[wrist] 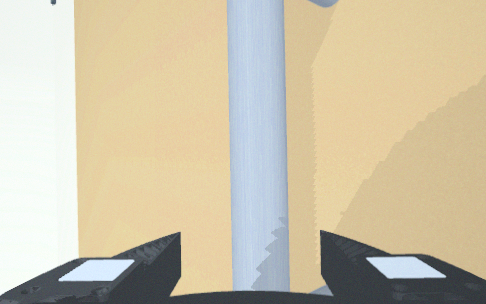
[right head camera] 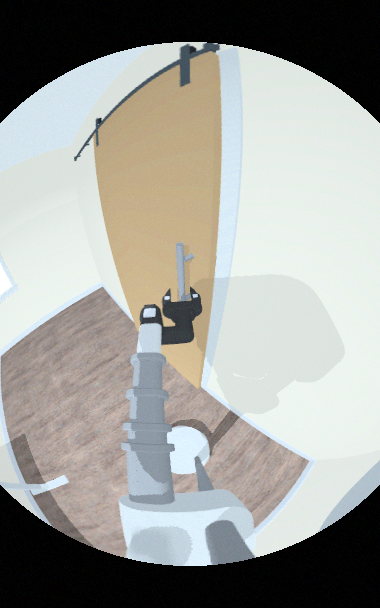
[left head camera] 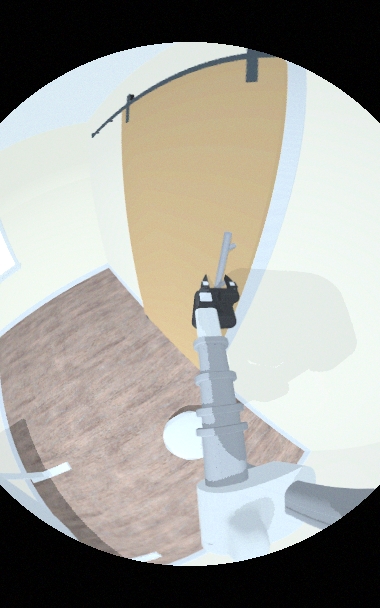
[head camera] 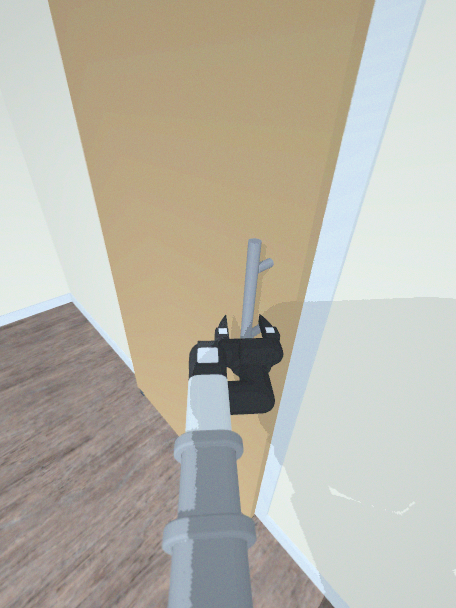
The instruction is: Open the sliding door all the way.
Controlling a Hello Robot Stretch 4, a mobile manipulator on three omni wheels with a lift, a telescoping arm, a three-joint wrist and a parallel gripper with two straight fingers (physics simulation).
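Pixels of known places: gripper, fingertip midpoint: [left head camera: 214, 275]; robot's base at its link origin: [right head camera: 182, 448] [left head camera: 189, 434].
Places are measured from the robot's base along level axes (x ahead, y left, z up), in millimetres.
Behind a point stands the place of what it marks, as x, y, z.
The tan sliding door [head camera: 200, 175] @[797, 11, 1399] [left head camera: 200, 175] @[770, -11, 1493] [right head camera: 160, 190] @[741, -35, 1490] [wrist: 150, 125] @[841, 48, 1210] stands in front of me, its right edge along the pale blue door frame. Its grey vertical bar handle [head camera: 251, 287] @[572, -92, 1232] [left head camera: 223, 257] @[572, -90, 1235] [right head camera: 180, 270] @[572, -92, 1232] [wrist: 258, 140] @[572, -92, 1175] is near the door's right side, held off the panel by short posts. My gripper [head camera: 242, 320] @[623, -87, 1113] [left head camera: 216, 280] @[623, -87, 1113] [right head camera: 181, 293] @[623, -87, 1113] [wrist: 250, 252] @[623, -87, 1113] is open at the lower part of the handle. In the wrist view the bar runs up between the two spread fingertips, with a gap on each side. The handle's lower end is hidden behind the gripper body.
The dark overhead rail [left head camera: 190, 70] [right head camera: 135, 92] @[856, 64, 2007] runs above the door and on to the left along the wall. The pale blue frame [head camera: 340, 200] @[575, -232, 1405] [left head camera: 295, 125] @[565, -240, 1739] [right head camera: 231, 150] @[568, -238, 1622] and white wall [head camera: 410, 225] @[496, -315, 1389] are on the right. My round white base part [left head camera: 184, 435] @[2, 43, 187] [right head camera: 189, 450] @[-7, -57, 187] is below the arm.
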